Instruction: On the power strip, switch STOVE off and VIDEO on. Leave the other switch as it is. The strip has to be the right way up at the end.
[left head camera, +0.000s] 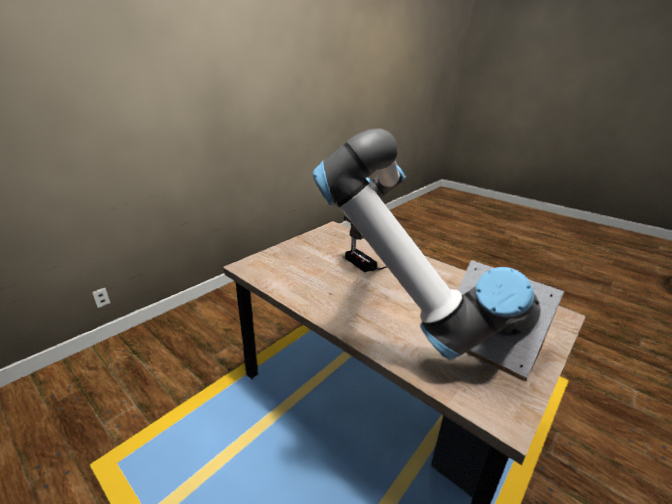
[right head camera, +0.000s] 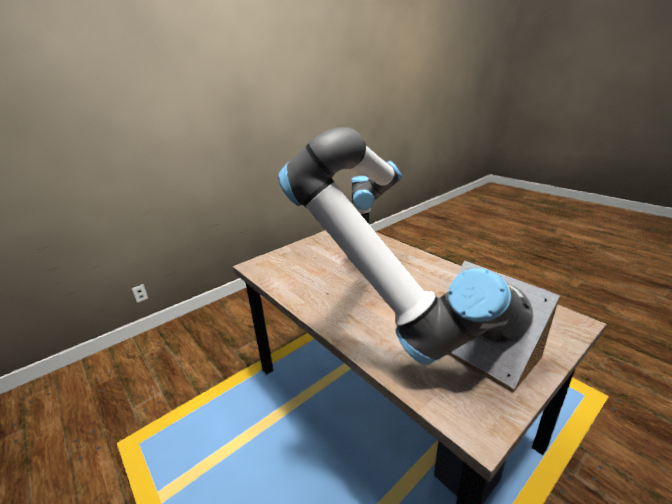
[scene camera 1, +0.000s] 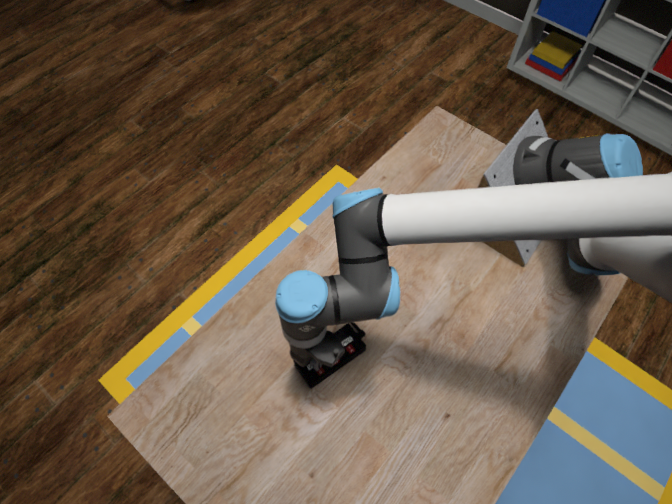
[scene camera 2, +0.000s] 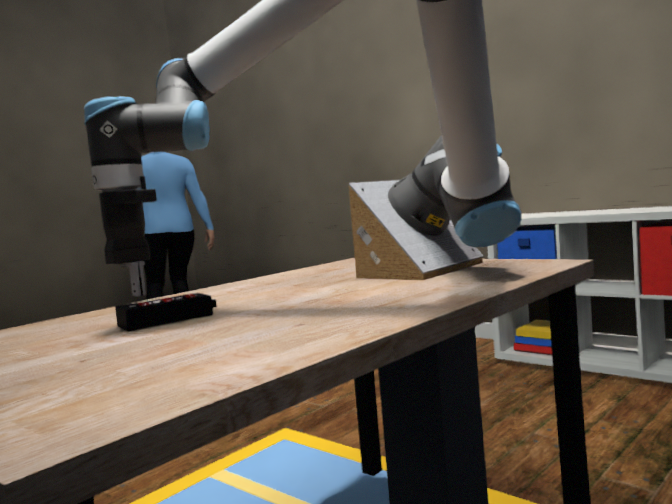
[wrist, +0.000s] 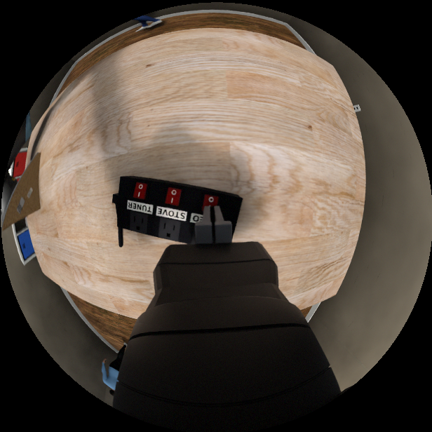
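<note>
The black power strip (left head camera: 358, 262) (scene camera 1: 336, 363) (scene camera 2: 165, 315) (wrist: 180, 188) lies on the table with its switches and sockets facing up. In the wrist view its labels appear upside down. The red TUNER switch (wrist: 140, 190) is at the cord end, the STOVE switch (wrist: 173, 196) in the middle, and the VIDEO switch (wrist: 210, 200) at the other end. I cannot tell which sides are pressed. My gripper (left head camera: 353, 250) (scene camera 2: 138, 291) (wrist: 211, 215) is shut and empty, pointing down over the VIDEO end. Its fingers hide part of that switch and label; contact cannot be told.
The wooden table (left head camera: 303, 271) (right head camera: 303, 282) (scene camera 1: 423, 325) (scene camera 2: 303, 347) carries the arm's slanted base block (scene camera 2: 379, 260). A person (scene camera 2: 168, 200) in a blue top stands beyond the table behind the gripper. A shelf unit (scene camera 2: 624, 213) stands behind the base end.
</note>
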